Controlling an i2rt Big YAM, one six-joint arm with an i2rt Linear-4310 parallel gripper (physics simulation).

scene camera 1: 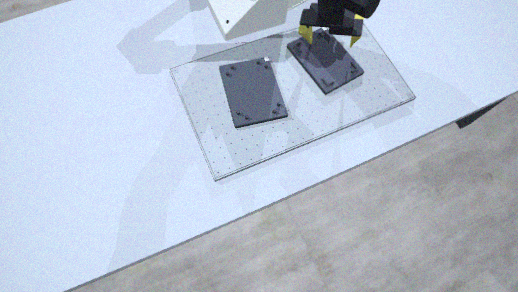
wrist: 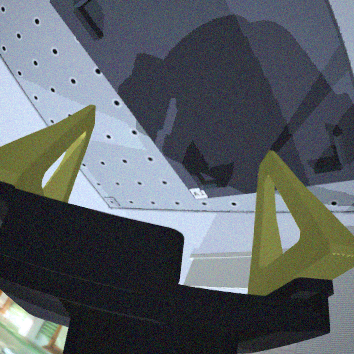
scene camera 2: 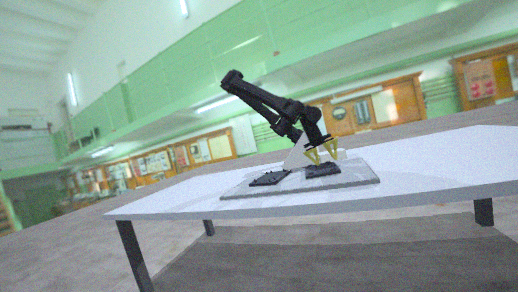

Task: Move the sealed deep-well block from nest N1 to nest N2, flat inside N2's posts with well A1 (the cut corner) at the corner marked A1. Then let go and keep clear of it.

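Where they show: gripper, fingertip midpoint: (scene camera 1: 330,44) (wrist: 181,134) (scene camera 2: 326,162); arm's base at its link origin: (scene camera 2: 302,139).
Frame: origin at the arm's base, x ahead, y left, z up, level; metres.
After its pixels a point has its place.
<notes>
My gripper (scene camera 1: 331,44) @[x 0.300, y 0.115, z -0.091 m] (scene camera 2: 326,161) @[x 0.300, y 0.115, z -0.091 m] (wrist: 181,134) @[x 0.300, y 0.115, z -0.091 m] is open and empty, with its yellow fingers spread above one end of the dark nest plate with L-shaped corner posts (scene camera 1: 327,65) @[x 0.346, y 0.080, z -0.102 m] (scene camera 2: 322,171) @[x 0.382, y 0.097, z -0.102 m] (wrist: 225,90) @[x 0.314, y 0.088, z -0.102 m]. A small white tag (wrist: 198,193) @[x 0.242, y 0.134, z -0.102 m] marks one corner of that plate in the wrist view. The other dark nest plate (scene camera 1: 252,92) @[x 0.341, y -0.119, z -0.102 m] (scene camera 2: 270,178) @[x 0.366, y -0.107, z -0.102 m] has round pegs near its corners and a small white tag (scene camera 1: 266,59) @[x 0.272, y -0.049, z -0.102 m] at one corner. I cannot make out the deep-well block on either plate, nor read which nest is N1 or N2.
Both plates lie on a thin perforated board (scene camera 1: 200,135) @[x 0.387, y -0.266, z -0.114 m] (scene camera 2: 350,172) @[x 0.416, y 0.185, z -0.111 m] (wrist: 62,67) @[x 0.355, y 0.191, z -0.114 m] on the white table (scene camera 1: 90,125) @[x 0.254, y -0.480, z -0.127 m] (scene camera 2: 425,155) @[x 0.303, y 0.448, z -0.127 m]. The pale wedge-shaped arm base (scene camera 1: 250,17) @[x 0.166, y -0.042, z -0.068 m] (scene camera 2: 296,155) @[x 0.166, y -0.021, z -0.060 m] stands behind the board. The arm's shadow falls across the L-post plate.
</notes>
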